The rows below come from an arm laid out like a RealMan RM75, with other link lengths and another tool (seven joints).
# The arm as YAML. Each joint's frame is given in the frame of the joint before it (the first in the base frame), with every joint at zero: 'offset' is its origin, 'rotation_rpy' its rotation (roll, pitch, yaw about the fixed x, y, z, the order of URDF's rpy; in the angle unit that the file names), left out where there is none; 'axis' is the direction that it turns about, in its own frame. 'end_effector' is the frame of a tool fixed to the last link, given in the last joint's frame.
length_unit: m
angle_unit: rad
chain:
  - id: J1
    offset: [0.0, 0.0, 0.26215]
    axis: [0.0, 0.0, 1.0]
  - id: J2
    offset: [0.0, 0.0, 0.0]
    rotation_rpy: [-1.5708, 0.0, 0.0]
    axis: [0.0, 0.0, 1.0]
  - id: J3
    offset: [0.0, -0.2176, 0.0]
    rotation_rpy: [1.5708, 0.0, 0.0]
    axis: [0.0, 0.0, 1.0]
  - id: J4
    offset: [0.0, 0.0, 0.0]
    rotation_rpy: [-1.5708, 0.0, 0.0]
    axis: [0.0, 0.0, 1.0]
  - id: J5
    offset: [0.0, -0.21, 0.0]
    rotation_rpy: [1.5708, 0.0, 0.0]
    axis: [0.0, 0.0, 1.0]
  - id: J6
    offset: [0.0, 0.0, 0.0]
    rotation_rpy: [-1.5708, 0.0, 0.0]
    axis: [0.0, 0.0, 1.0]
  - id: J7
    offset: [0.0, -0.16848, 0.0]
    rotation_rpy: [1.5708, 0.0, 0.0]
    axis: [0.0, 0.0, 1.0]
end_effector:
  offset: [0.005, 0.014, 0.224]
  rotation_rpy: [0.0, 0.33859, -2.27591]
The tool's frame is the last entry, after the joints.
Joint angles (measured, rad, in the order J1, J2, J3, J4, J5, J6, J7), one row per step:
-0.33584 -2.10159 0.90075 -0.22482 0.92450 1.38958 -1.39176
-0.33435 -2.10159 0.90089 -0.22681 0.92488 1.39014 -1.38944
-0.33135 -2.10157 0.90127 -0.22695 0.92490 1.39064 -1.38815
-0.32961 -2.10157 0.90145 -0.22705 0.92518 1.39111 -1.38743
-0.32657 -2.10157 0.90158 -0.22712 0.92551 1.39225 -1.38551
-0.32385 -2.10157 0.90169 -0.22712 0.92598 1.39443 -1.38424
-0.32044 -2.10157 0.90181 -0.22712 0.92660 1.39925 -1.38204
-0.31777 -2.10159 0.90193 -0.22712 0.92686 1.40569 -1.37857
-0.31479 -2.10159 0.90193 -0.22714 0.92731 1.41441 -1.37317
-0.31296 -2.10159 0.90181 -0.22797 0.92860 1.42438 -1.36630
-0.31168 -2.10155 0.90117 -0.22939 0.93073 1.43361 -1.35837
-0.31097 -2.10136 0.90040 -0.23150 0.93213 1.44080 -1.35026
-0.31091 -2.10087 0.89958 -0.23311 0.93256 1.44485 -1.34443
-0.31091 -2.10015 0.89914 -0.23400 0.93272 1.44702 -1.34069
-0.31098 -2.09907 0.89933 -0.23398 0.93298 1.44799 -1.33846
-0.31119 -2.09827 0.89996 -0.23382 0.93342 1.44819 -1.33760
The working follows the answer.
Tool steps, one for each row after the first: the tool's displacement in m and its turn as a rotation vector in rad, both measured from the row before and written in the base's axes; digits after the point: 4 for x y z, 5 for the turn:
-0.0006 -0.0009 -0.0005 -0.00085 0.00101 0.00119
-0.0011 -0.0009 0.0000 0.00010 0.00101 0.00201
-0.0005 -0.0006 -0.0001 -0.00005 0.00047 0.00091
-0.0009 -0.0009 0.0001 0.00054 0.00127 0.00122
-0.0003 -0.0008 0.0003 0.00092 0.00027 0.00027
0.0003 -0.0009 0.0008 0.00236 0.00000 -0.00143
0.0010 -0.0007 0.0013 0.00374 0.00041 -0.00363
0.0017 -0.0007 0.0018 0.00527 0.00118 -0.00578
0.0026 -0.0007 0.0016 0.00523 0.00163 -0.00829
0.0027 -0.0008 0.0013 0.00454 0.00257 -0.00852
0.0019 -0.0007 0.0009 0.00388 0.00333 -0.00666
0.0009 -0.0002 0.0008 0.00294 0.00306 -0.00385
0.0003 -0.0001 0.0006 0.00189 0.00261 -0.00226
0.0001 0.0001 0.0005 0.00097 0.00271 -0.00188
0.0001 0.0000 0.0001 -0.00024 0.00172 -0.00137

Tool pose at each row, in the base's axes (x y z in m, rotation vector in rad; rounded; the steps above come from the unrounded poses):
-0.2591 0.4353 -0.1234 -1.26016 2.18298 0.97716
-0.2597 0.4344 -0.1239 -1.26176 2.18387 0.97764
-0.2608 0.4335 -0.1240 -1.26391 2.18370 0.97936
-0.2613 0.4330 -0.1240 -1.26493 2.18371 0.98007
-0.2622 0.4321 -0.1240 -1.26588 2.18374 0.98213
-0.2625 0.4313 -0.1236 -1.26573 2.18313 0.98336
-0.2623 0.4304 -0.1228 -1.26293 2.18196 0.98509
-0.2612 0.4297 -0.1215 -1.25675 2.18098 0.98763
-0.2596 0.4289 -0.1197 -1.24712 2.18031 0.99145
-0.2569 0.4282 -0.1181 -1.23436 2.18102 0.99458
-0.2543 0.4274 -0.1168 -1.22140 2.18302 0.99771
-0.2523 0.4267 -0.1159 -1.21080 2.18530 1.00154
-0.2514 0.4265 -0.1151 -1.20406 2.18693 1.00534
-0.2510 0.4265 -0.1145 -1.19983 2.18839 1.00840
-0.2510 0.4265 -0.1140 -1.19643 2.19046 1.01078
-0.2509 0.4265 -0.1140 -1.19443 2.19249 1.01138

